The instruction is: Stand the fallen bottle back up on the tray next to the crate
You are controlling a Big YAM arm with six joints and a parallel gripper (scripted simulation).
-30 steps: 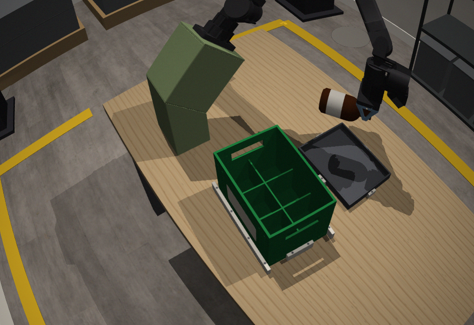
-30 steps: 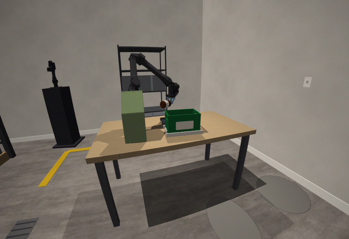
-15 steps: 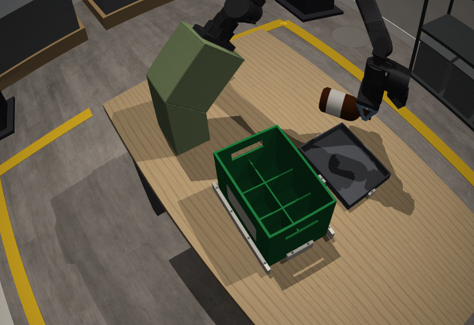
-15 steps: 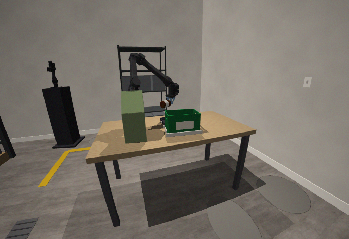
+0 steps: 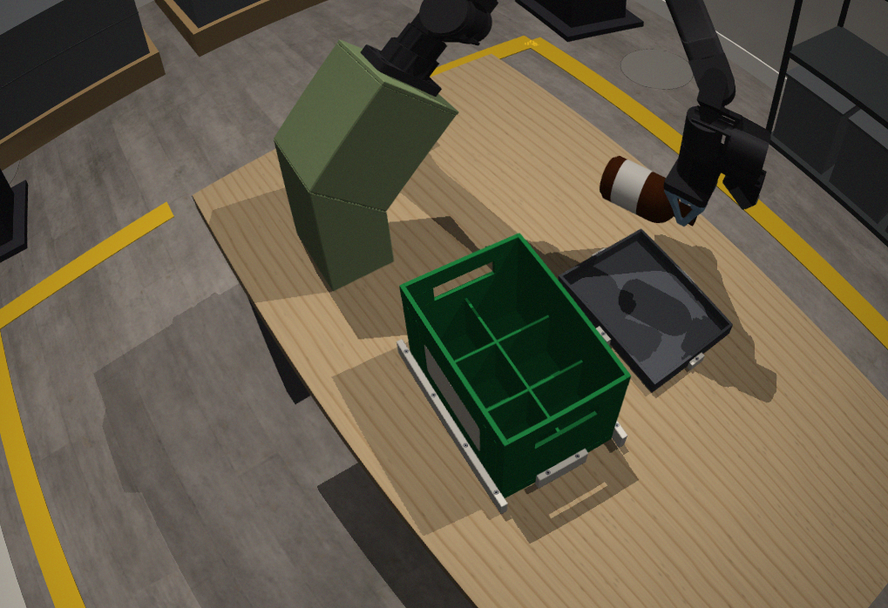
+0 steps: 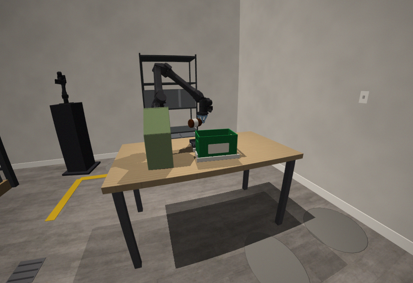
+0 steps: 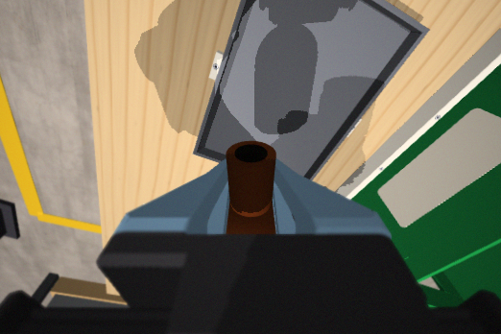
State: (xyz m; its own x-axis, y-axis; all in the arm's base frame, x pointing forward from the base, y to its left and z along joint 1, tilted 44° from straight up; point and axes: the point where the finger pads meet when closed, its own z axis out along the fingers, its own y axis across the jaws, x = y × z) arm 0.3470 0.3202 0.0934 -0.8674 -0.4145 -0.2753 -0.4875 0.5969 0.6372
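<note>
Now: the brown bottle 50 mm behind my hand and 30 mm to the right of it. Also, from my hand: dark grey tray: 10 mm ahead, 50 mm to the right, 180 mm below; then green crate: 50 mm ahead, 330 mm to the right, 110 mm below.
</note>
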